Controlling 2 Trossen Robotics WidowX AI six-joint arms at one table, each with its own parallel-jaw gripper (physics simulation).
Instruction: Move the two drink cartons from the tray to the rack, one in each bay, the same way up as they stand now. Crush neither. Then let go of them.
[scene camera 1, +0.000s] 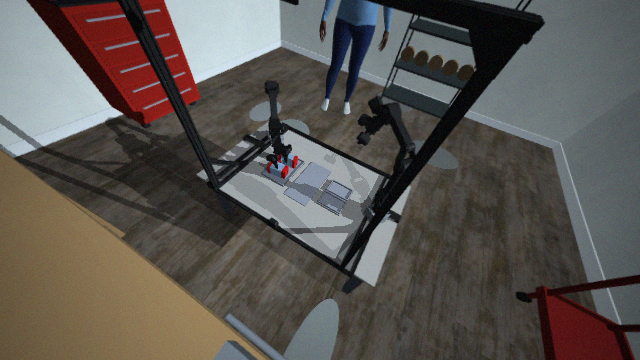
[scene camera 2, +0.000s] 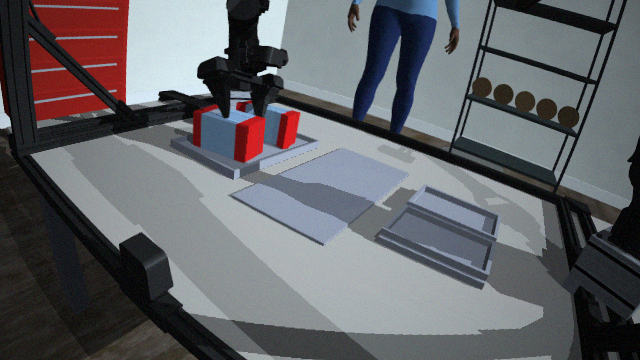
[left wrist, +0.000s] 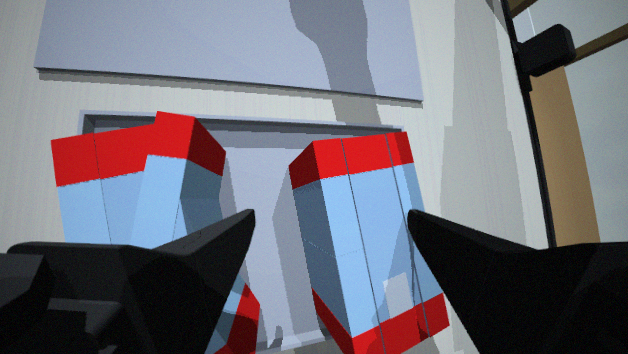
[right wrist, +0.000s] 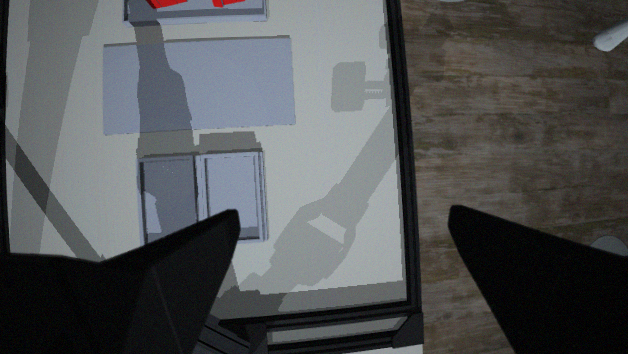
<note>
The right gripper (right wrist: 343, 218) is open, with nothing in its grasp. Further things: the left gripper (scene camera 2: 244, 120), a grey mat (scene camera 1: 306, 185) and a grey tray (scene camera 2: 271, 154).
The left gripper is seen too in the left wrist view (left wrist: 331, 216). The grey mat shows as well in the left wrist view (left wrist: 369, 55) and in the right wrist view (right wrist: 158, 87). The grey tray is seen too in the left wrist view (left wrist: 256, 175) and in the right wrist view (right wrist: 128, 20).
</note>
